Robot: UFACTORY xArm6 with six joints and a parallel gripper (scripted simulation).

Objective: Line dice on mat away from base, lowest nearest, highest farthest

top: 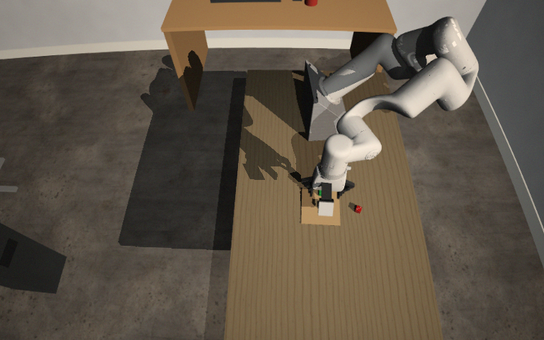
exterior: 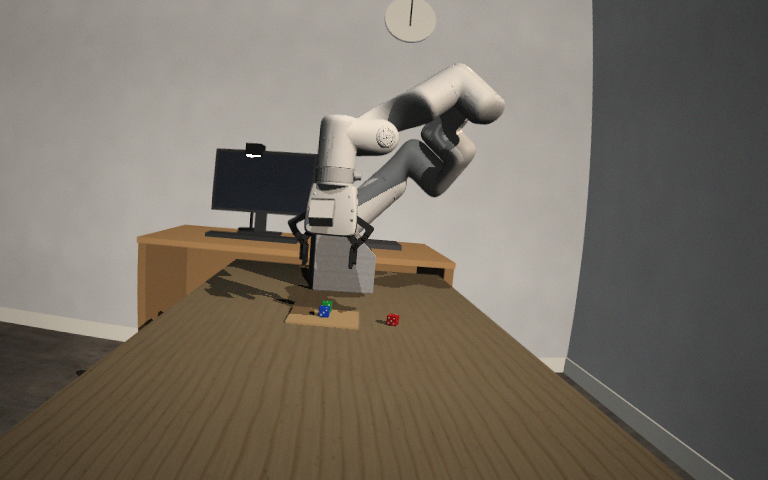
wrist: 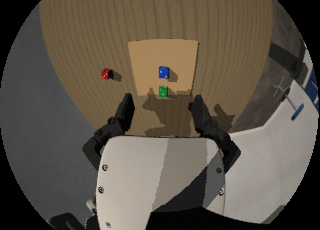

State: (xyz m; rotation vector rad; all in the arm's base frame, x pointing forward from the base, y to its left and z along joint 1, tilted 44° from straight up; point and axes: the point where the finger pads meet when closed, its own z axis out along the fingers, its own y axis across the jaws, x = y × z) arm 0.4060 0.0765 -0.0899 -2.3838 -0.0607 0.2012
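Right now my hand is 14 cm to the right of the red die and 11 cm above it. The rest, counted from my hand: green die: 10 cm below, 5 cm behind; tan mat: 11 cm below; blue die: 10 cm below.
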